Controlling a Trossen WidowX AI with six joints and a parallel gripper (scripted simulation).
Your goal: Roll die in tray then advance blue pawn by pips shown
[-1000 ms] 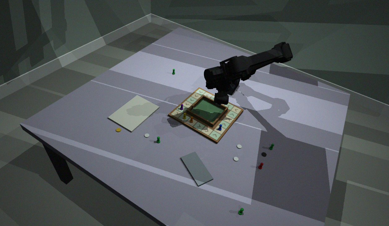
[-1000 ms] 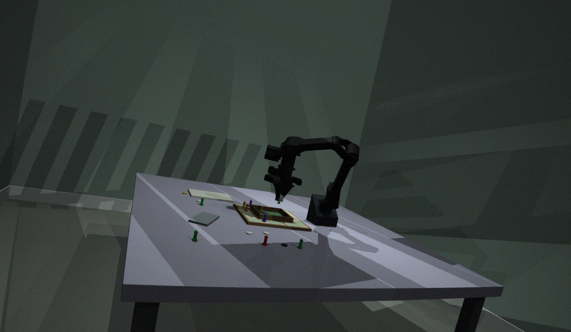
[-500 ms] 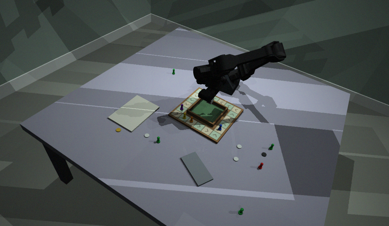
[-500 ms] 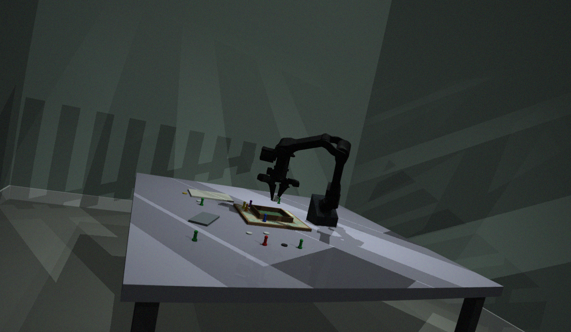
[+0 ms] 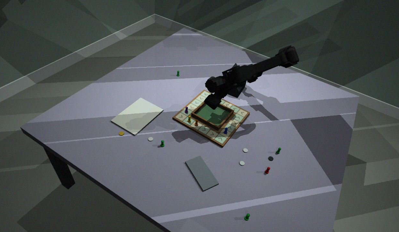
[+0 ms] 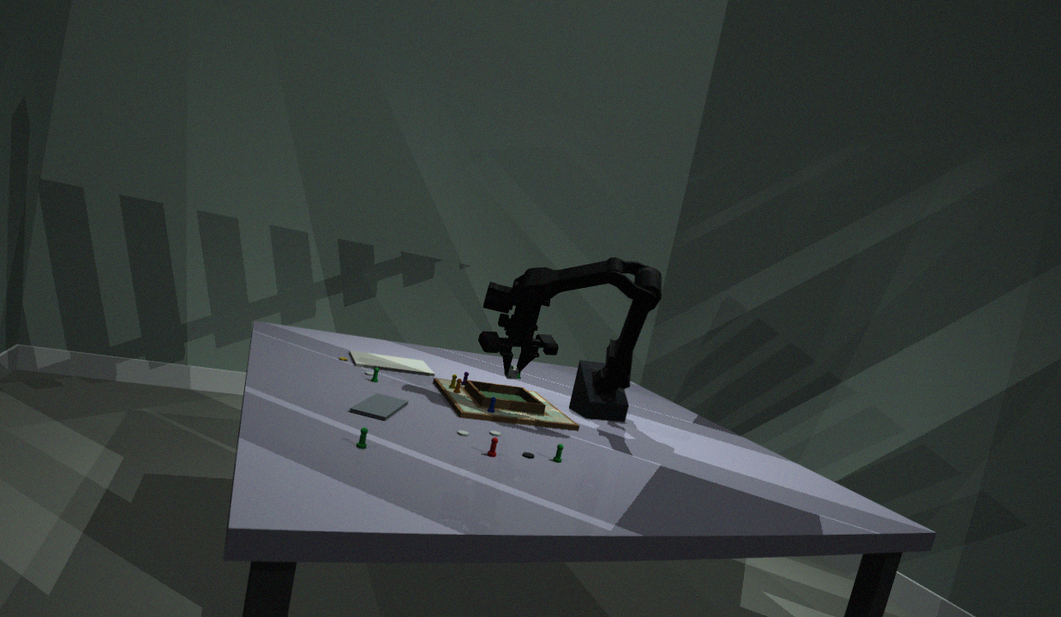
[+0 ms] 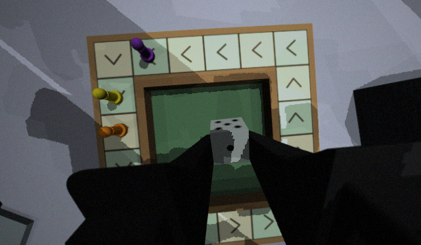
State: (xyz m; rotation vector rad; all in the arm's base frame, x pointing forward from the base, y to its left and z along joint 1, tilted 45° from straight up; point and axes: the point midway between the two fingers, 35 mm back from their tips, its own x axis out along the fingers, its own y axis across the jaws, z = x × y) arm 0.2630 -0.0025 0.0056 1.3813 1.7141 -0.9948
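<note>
The blue pawn is 120 mm to the left of my gripper tip, 80 mm ahead of it and 50 mm below it. From my gripper tip the other things lie so: orange pawn 120 mm ahead, 50 mm below, 10 mm to the right; white die right at my gripper tip; purple pawn 100 mm to the right, 80 mm ahead, 50 mm below.
</note>
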